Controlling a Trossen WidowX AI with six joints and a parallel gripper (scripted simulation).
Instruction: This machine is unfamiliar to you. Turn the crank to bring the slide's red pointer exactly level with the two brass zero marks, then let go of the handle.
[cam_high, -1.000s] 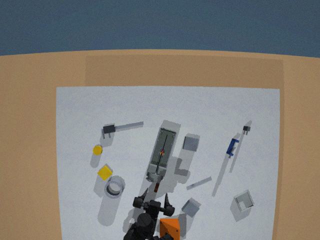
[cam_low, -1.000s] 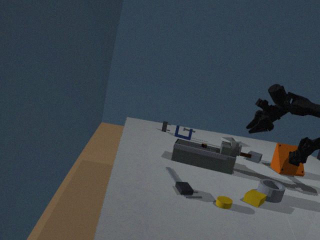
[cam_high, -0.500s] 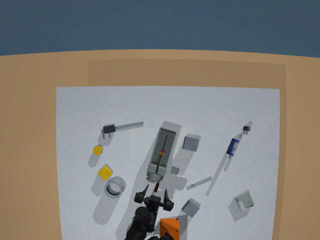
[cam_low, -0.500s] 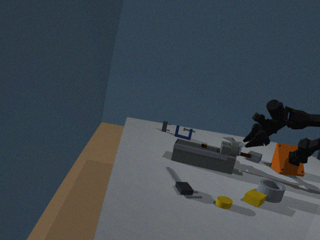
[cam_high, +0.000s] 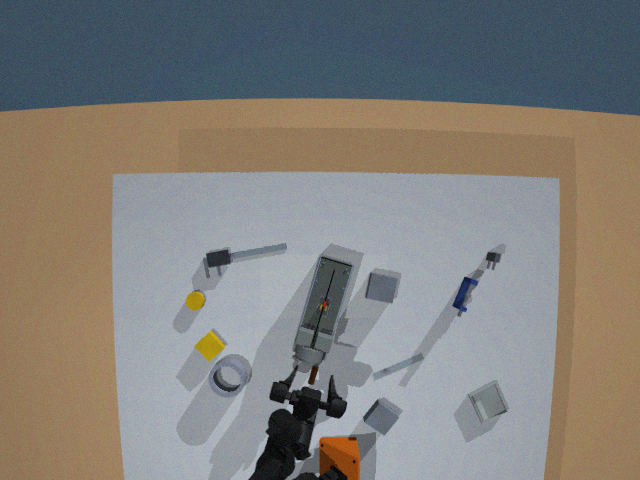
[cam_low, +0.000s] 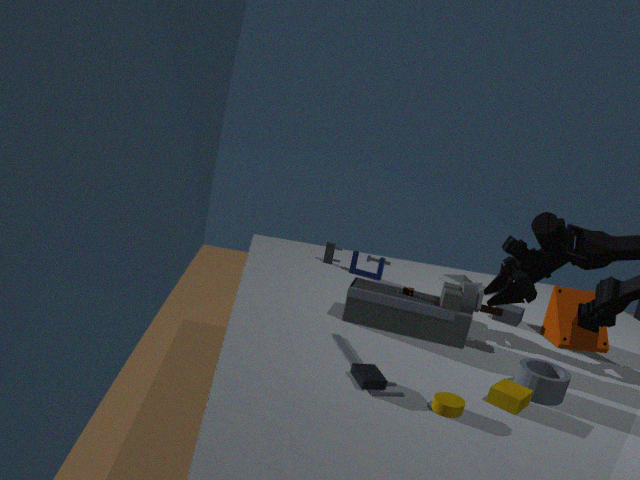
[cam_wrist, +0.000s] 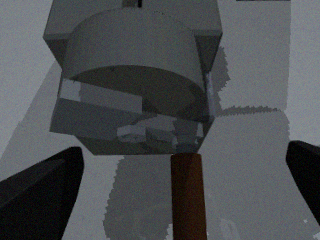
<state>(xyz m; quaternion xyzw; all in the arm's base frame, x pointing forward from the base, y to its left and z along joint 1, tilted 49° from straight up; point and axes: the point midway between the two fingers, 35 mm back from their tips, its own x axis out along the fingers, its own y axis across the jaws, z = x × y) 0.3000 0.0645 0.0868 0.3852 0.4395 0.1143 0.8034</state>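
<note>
Right now the brown crank handle is 20 mm below my gripper tip and 20 mm behind it. The rest, counted from my gripper tip: flat grey bar: 240 mm to the right, 100 mm below, 10 mm ahead; then red pointer: 170 mm ahead, 20 mm below; then yellow block: 290 mm to the left, 80 mm below.
</note>
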